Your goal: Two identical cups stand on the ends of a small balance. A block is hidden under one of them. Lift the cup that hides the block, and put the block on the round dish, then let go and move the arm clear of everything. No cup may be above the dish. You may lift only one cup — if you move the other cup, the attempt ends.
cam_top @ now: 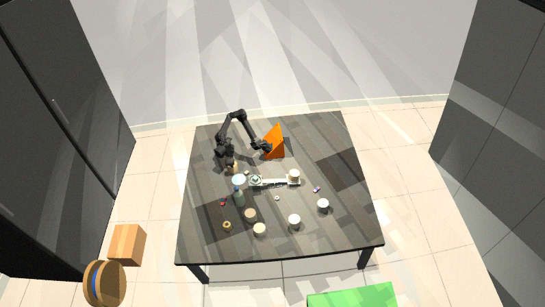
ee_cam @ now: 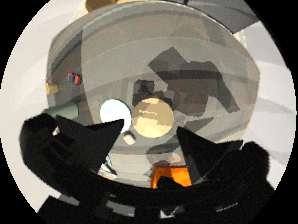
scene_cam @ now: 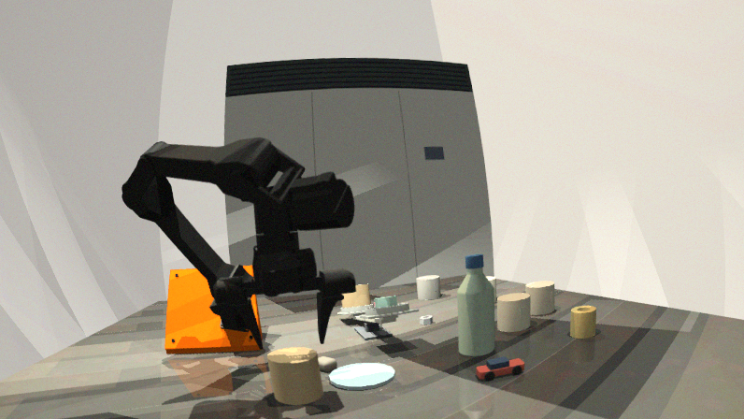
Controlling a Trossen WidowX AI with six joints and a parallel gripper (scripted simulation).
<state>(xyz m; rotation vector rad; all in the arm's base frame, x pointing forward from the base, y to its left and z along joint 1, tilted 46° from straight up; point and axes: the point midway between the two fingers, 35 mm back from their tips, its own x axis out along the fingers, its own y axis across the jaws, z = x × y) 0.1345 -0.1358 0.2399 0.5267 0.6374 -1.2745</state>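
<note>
Right now my gripper tip is 2 cm to the left of the tan cup and 4 cm above it. The rest, counted from my gripper tip: pebble: 4 cm ahead, 10 cm to the left, 7 cm below; pale green block: 16 cm ahead, 18 cm to the left, 1 cm above; pale blue round dish: 10 cm ahead, 5 cm to the left, 7 cm below.
</note>
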